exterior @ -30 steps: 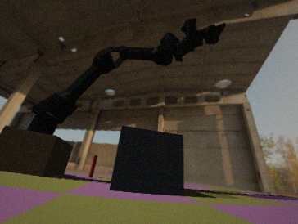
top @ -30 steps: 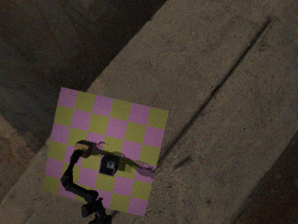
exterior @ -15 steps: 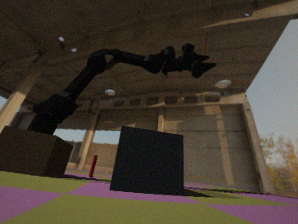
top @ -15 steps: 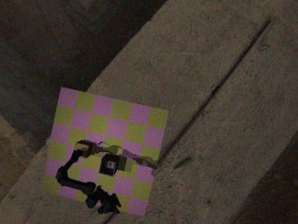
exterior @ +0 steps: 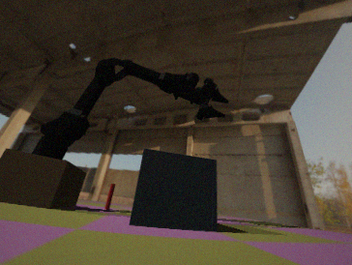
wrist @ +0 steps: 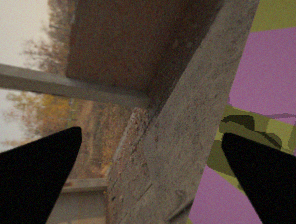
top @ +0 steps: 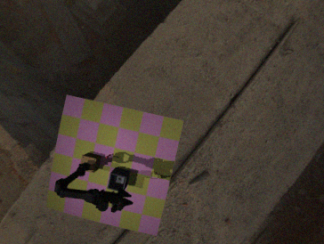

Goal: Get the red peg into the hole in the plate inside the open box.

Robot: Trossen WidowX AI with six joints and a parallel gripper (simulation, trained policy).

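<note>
Right now my gripper tip is 39 cm past the red peg, 6 cm to the right of it and 37 cm above it. Also, from my gripper tip: grey plate: 19 cm behind, 10 cm to the right, 36 cm below.
</note>
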